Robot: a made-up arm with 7 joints.
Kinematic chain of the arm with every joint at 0, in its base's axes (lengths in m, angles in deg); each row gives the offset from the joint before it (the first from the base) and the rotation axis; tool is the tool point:
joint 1: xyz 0 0.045 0 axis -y
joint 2: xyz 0 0.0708 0 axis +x
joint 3: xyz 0 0 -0.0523 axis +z
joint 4: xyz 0 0 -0.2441 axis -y
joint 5: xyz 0 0 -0.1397 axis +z
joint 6: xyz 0 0 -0.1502 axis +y
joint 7: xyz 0 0 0 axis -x
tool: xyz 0 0 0
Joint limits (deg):
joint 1: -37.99..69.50
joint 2: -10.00..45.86
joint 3: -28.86..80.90
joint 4: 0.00..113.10
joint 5: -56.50..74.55
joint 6: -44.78..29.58
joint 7: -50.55..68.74
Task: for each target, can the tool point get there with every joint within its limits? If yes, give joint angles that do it. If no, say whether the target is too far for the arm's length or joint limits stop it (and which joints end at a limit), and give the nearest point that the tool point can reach.
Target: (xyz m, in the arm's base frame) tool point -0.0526 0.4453 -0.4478
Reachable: yes | joints -28.49 40.12 -6.08 35.49 -11.15 8.55 10.26
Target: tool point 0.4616 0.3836 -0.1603
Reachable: yes | joints 50.57 33.22 -9.08 36.27 34.66 13.85 50.71
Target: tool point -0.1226 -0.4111 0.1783
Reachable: no: joint limits stop it (at a limit: joint 1, joint 2, joint 3, joint 4) | nearest point 0.2293 -0.0427 0.1636 | short by 0.510 m
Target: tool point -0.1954 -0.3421 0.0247
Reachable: no: joint limits stop it (at a limit: joint 1, joint 2, joint 3, joint 4) | nearest point 0.0871 -0.0427 -0.2679 | short by 0.505 m
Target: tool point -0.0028 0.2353 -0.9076
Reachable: no: too far | nearest point -0.0018 0.1923 -0.5813 | short by 0.329 m
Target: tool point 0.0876 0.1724 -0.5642
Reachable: yes | joints -2.93 4.67 5.33 23.77 3.48 -3.89 -15.18
